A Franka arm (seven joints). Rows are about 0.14 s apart.
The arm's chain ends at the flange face. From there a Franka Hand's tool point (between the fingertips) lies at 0.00 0.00 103.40 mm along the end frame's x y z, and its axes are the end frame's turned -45 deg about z.
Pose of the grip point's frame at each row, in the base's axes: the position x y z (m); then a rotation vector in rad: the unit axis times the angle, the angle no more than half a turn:
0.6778, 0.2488, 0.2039, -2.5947, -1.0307, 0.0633
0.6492, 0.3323, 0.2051, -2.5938, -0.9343, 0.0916
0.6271, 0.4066, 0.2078, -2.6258, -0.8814, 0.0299
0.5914, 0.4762, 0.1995, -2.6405, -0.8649, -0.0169
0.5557, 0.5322, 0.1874, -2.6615, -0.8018, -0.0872
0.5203, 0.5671, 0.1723, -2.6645, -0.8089, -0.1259
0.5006, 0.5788, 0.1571, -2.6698, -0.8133, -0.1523
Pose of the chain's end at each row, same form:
0.6951, 0.2176, 0.3010, -2.8254, 0.0412, 0.2498
0.6685, 0.2982, 0.3008, -2.7948, 0.1313, 0.2937
0.6411, 0.3717, 0.3041, -2.7908, 0.1924, 0.2292
0.6017, 0.4409, 0.2962, -2.7879, 0.2127, 0.1807
0.5602, 0.4955, 0.2840, -2.7685, 0.2780, 0.1135
0.5221, 0.5302, 0.2689, -2.7658, 0.2718, 0.0744
0.5004, 0.5421, 0.2538, -2.7666, 0.2692, 0.0463

